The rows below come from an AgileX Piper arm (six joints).
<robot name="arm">
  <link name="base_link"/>
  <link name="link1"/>
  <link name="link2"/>
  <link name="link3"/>
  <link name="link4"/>
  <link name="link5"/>
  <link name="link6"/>
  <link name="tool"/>
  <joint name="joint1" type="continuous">
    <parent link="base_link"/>
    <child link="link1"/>
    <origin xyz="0 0 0.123" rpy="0 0 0"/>
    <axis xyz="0 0 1"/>
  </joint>
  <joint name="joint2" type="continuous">
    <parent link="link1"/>
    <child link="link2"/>
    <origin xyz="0 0 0" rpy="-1.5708 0 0"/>
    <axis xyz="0 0 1"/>
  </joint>
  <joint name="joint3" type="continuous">
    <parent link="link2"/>
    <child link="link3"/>
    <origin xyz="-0.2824 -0.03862 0" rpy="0 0 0"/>
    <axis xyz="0 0 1"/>
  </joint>
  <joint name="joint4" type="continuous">
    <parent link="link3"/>
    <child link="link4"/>
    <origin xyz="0.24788 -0.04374 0" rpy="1.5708 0 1.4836"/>
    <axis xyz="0 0 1"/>
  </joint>
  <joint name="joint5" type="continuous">
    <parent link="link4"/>
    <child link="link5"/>
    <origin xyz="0 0 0" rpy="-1.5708 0 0"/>
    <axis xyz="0 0 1"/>
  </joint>
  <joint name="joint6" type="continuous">
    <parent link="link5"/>
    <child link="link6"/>
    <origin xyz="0 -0.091 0" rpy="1.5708 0 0"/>
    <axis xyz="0 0 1"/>
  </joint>
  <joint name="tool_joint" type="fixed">
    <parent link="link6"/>
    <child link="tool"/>
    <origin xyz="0 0 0" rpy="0 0 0"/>
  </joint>
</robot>
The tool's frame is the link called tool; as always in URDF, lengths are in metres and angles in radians. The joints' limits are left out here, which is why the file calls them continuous.
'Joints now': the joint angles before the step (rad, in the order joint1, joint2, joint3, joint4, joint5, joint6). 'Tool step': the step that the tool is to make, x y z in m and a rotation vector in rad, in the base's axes. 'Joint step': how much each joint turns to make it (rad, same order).
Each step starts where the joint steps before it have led.
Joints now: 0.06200 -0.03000 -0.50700 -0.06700 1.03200 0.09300
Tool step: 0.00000 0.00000 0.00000 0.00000 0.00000 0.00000
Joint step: 0.00000 0.00000 0.00000 0.00000 0.00000 0.00000
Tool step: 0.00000 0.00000 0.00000 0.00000 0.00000 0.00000
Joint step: 0.00000 0.00000 0.00000 0.00000 0.00000 0.00000
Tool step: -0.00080 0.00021 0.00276 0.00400 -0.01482 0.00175
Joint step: -0.00004 -0.00003 -0.00800 0.00305 -0.00698 0.00095
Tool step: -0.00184 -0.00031 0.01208 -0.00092 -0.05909 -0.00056
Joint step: 0.00001 0.00904 -0.03302 -0.00401 -0.03501 0.00001
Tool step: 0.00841 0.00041 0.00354 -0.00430 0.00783 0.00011
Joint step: 0.00008 0.04301 -0.00100 -0.00310 -0.03401 0.00009
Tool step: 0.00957 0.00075 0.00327 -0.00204 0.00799 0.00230
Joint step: -0.00007 0.04696 0.00003 0.00009 -0.03899 -0.00008
